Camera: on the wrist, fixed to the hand. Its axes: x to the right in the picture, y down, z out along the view.
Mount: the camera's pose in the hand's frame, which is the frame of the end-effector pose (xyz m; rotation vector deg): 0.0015 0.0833 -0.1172 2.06 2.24 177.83
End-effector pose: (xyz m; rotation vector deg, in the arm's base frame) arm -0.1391 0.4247 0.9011 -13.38 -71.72 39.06
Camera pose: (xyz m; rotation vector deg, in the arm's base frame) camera -0.0591 0.5139 0.8216 87.14 -16.69 -116.39
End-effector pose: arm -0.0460 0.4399 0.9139 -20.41 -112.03 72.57
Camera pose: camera 0.0242 0.5565 0.8674 107.84 -19.01 -55.78
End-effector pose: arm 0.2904 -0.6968 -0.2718 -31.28 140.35 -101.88
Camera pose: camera 0.2385 -0.5684 -0.3105 107.59 25.01 1.43
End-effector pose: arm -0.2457 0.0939 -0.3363 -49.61 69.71 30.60
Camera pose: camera -0.3768 0.0476 -0.3731 -85.83 -64.77 -109.57
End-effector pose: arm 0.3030 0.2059 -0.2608 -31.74 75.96 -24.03
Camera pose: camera 0.1865 0.2554 -0.3291 97.51 43.26 115.15
